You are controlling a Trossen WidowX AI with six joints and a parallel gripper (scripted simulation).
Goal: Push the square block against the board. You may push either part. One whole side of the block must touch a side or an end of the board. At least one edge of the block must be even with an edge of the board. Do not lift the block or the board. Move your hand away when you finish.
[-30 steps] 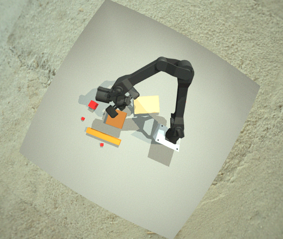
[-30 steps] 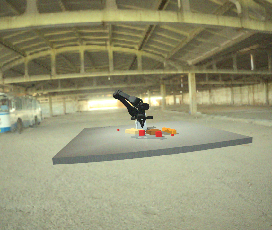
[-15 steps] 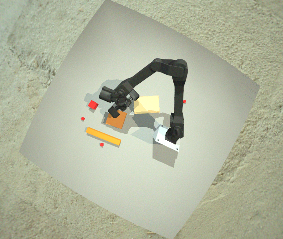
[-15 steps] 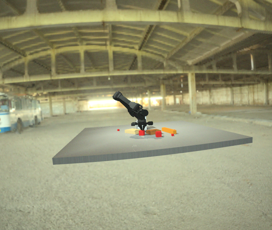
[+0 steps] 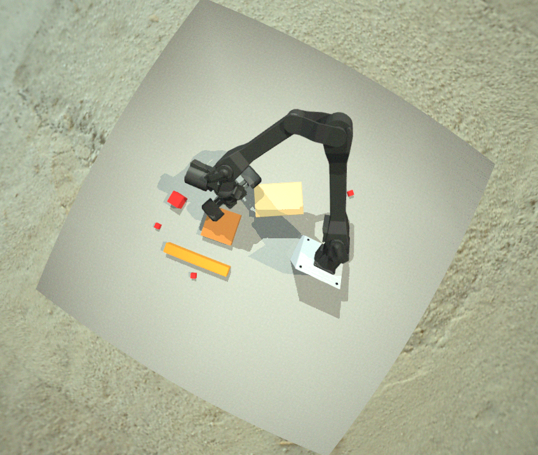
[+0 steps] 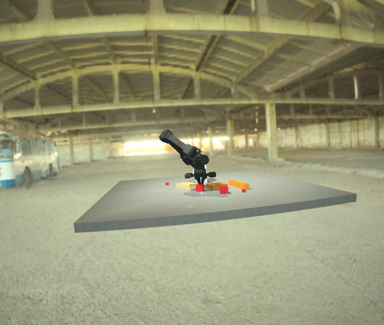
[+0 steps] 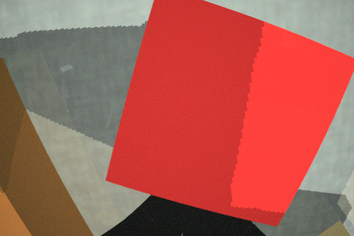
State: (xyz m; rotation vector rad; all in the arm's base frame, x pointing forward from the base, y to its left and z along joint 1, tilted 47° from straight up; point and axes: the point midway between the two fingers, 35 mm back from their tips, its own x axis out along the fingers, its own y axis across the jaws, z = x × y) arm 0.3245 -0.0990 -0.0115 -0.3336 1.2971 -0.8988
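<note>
My gripper tip is 100 mm to the right of the orange square block and 10 mm below it. The rest, counted from my gripper tip: pale yellow block 130 mm behind, 50 mm to the right, 10 mm above; long orange board 230 mm to the left, 20 mm ahead, 10 mm above.
</note>
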